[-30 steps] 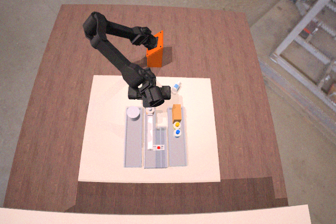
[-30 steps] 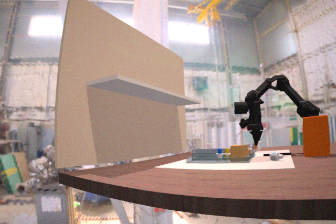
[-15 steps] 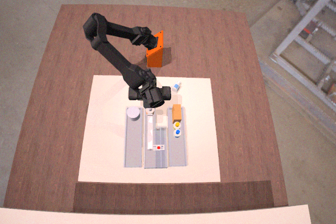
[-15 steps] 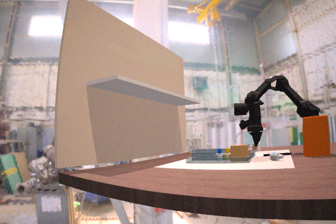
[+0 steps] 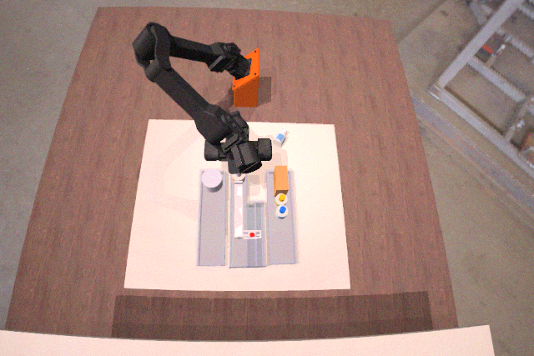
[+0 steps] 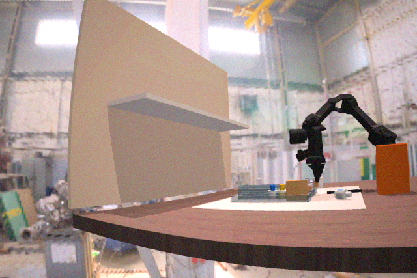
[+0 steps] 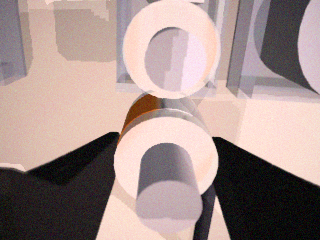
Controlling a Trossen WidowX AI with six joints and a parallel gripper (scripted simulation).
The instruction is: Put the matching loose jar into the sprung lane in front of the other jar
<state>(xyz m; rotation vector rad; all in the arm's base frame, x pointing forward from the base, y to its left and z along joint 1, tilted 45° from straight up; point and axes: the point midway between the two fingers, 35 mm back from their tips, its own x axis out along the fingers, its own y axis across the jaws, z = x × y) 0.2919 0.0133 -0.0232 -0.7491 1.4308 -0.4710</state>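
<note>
Right now my gripper tip is 40 mm short of the orange box, 130 mm to the right of it and 20 mm above it. From my gripper tip the other things lie so: sprung lane: 190 mm ahead, 50 mm to the left, 40 mm below; then red dot: 220 mm ahead, 70 mm to the left, 20 mm above.
</note>
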